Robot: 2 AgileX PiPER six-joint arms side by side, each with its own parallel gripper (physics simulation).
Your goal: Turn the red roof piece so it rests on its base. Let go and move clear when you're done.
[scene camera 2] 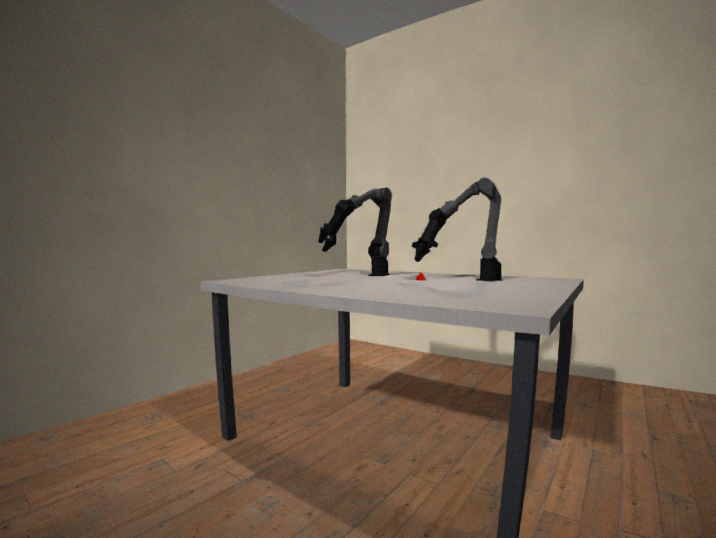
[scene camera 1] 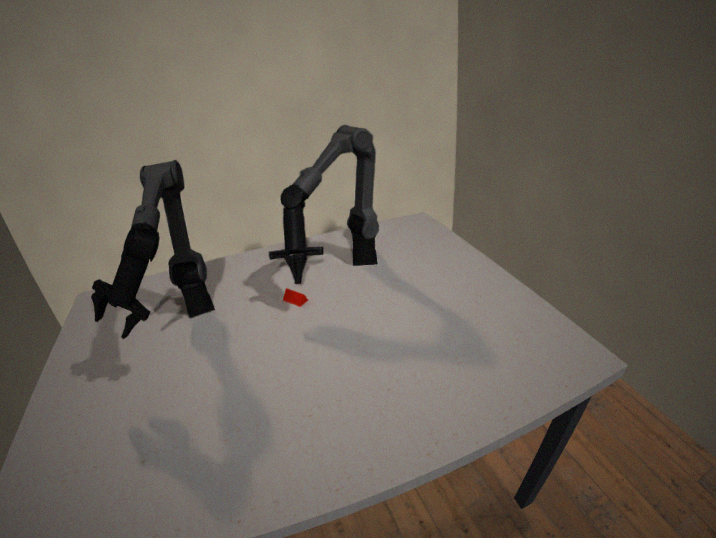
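Note:
The red roof piece (scene camera 1: 295, 297) (scene camera 2: 420, 276) lies on the table (scene camera 1: 370, 428) (scene camera 2: 376, 305). In scene camera 2 it is small and looks like a triangle with its point up and its wide side down on the table; in scene camera 1 its faces are hard to tell apart. My left gripper (scene camera 1: 297, 282) (scene camera 2: 419, 259) is shut and empty, pointing down above the piece and apart from it. My right gripper (scene camera 1: 111, 328) (scene camera 2: 322, 245) is open and empty, raised above the table at the left of both pictures.
The right arm's base (scene camera 1: 197, 299) (scene camera 2: 379, 266) and the left arm's base (scene camera 1: 364, 249) (scene camera 2: 490, 269) stand near the back edge of the table, close to the wall (scene camera 1: 260, 86) (scene camera 2: 578, 144). Shadows of both arms fall across the table top.

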